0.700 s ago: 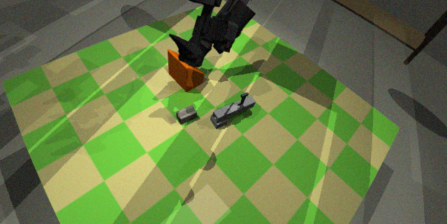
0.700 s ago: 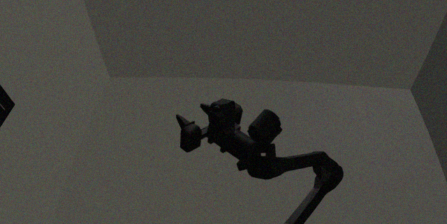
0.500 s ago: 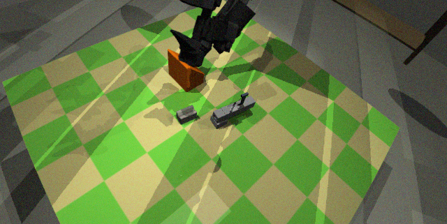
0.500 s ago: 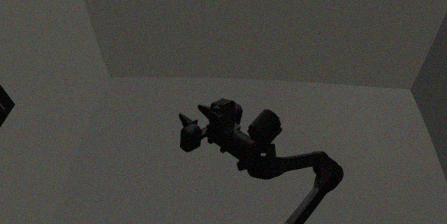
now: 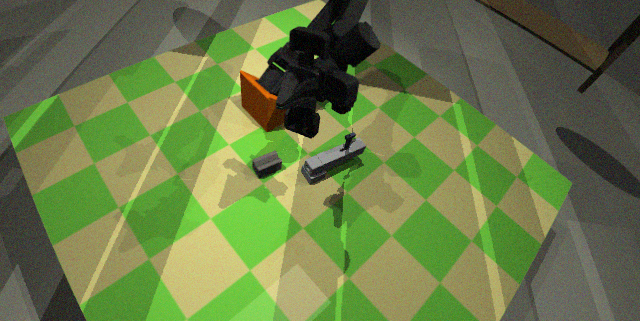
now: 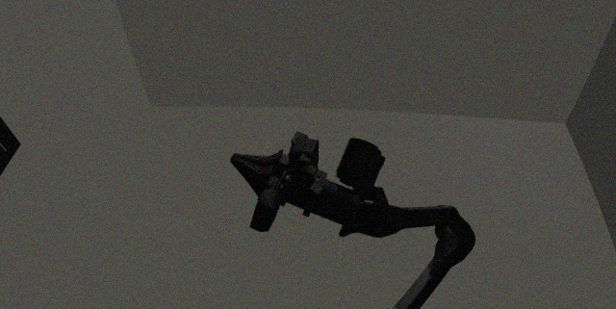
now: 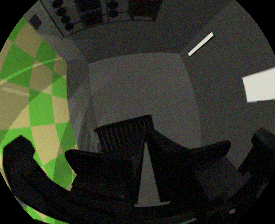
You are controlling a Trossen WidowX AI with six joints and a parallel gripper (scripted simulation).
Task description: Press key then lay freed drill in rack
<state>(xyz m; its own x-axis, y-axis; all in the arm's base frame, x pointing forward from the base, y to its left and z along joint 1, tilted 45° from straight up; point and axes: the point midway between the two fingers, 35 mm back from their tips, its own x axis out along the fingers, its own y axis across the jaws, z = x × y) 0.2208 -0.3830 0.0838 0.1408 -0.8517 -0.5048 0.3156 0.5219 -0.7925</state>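
Right now the dark key is 32 cm below my gripper tip, 27 cm to the left of it and 2 cm ahead of it. From my gripper tip the other things lie so: drill 36 cm below, 22 cm to the left; then grey housing block 37 cm below, 24 cm to the left, 1 cm ahead.
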